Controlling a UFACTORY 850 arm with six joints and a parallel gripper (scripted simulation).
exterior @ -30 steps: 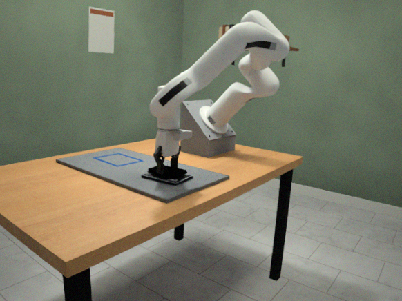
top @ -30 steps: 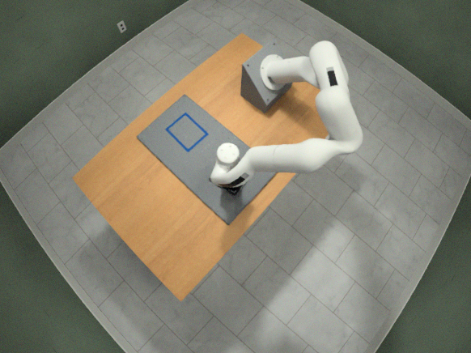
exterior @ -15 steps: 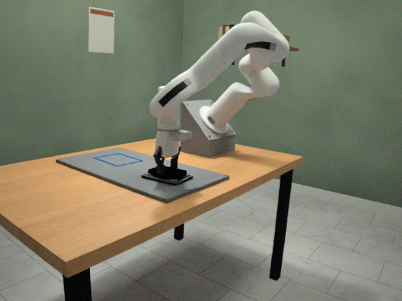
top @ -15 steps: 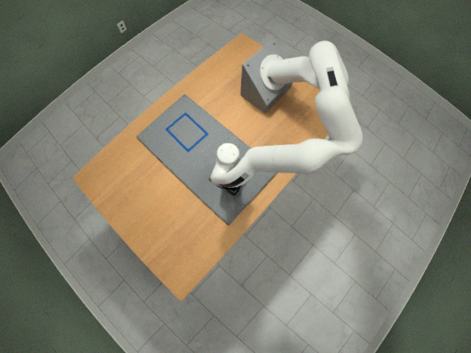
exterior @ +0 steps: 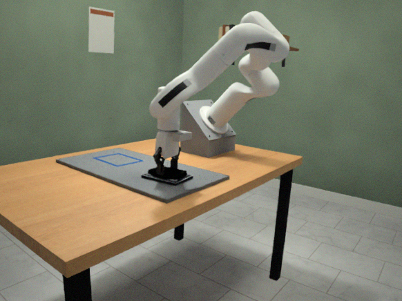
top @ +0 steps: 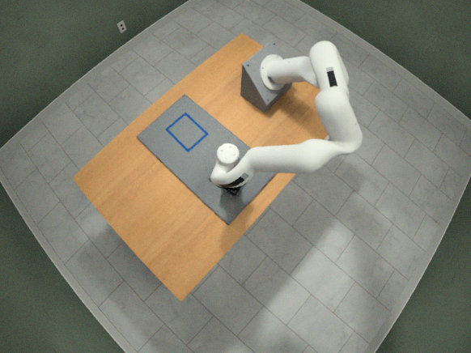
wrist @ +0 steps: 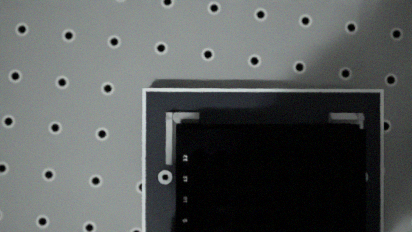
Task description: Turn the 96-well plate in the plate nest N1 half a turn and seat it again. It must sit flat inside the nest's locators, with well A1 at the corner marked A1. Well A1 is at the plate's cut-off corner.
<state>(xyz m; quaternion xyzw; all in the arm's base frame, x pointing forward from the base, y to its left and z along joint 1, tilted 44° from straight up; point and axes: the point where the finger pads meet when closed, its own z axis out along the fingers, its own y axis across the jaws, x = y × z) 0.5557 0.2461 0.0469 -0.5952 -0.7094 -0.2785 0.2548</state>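
Now: the 96-well plate 1 cm below my hand. Round my hand: plate nest N1: 3 cm below.
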